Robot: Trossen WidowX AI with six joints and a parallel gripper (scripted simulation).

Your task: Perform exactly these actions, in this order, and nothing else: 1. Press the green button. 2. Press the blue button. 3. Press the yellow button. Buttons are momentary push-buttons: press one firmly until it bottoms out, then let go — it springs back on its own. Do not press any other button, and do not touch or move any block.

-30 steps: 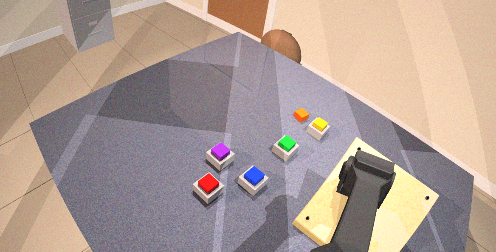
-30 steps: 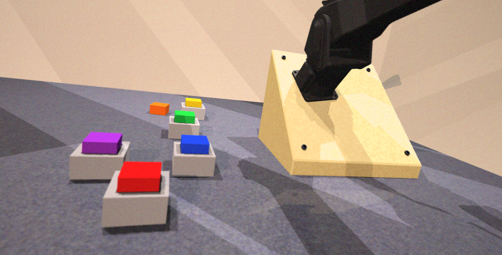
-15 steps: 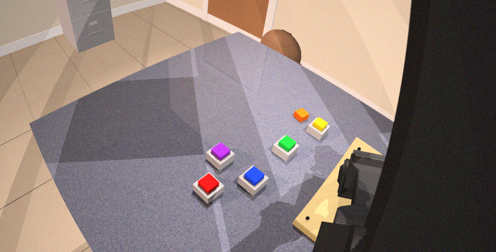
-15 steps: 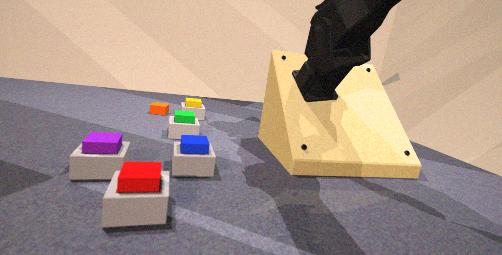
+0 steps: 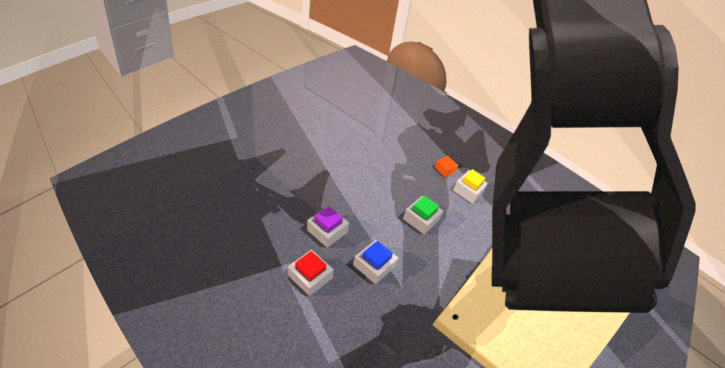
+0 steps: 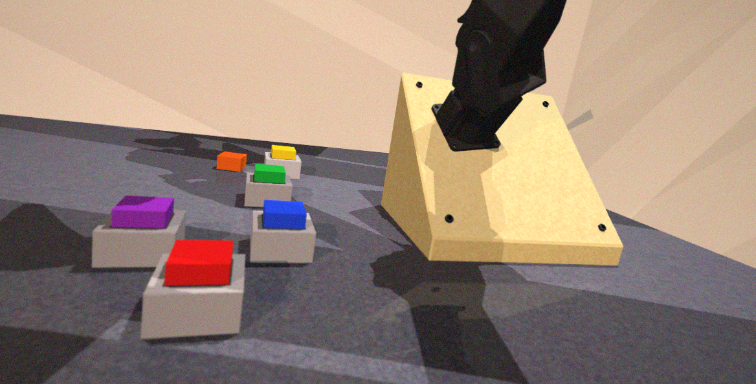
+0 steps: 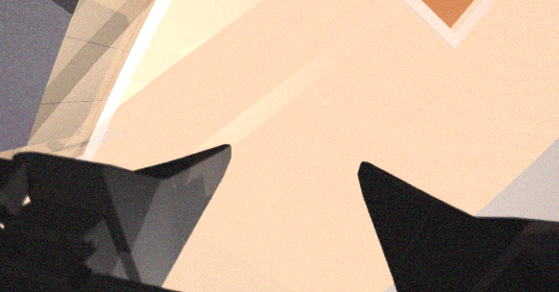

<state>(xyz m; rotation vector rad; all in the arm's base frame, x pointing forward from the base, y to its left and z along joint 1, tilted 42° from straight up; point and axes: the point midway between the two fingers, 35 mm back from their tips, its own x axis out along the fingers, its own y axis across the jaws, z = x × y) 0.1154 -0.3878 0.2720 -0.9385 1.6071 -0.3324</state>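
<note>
Right now the green button is 520 mm below my gripper tip, 70 mm to the left of it and 20 mm ahead of it. From my gripper tip the other things lie so: yellow button (520 mm below, 60 mm to the right, 20 mm behind); then blue button (520 mm below, 200 mm to the left, 30 mm ahead); then orange block (540 mm below, 80 mm to the right, 40 mm ahead).
</note>
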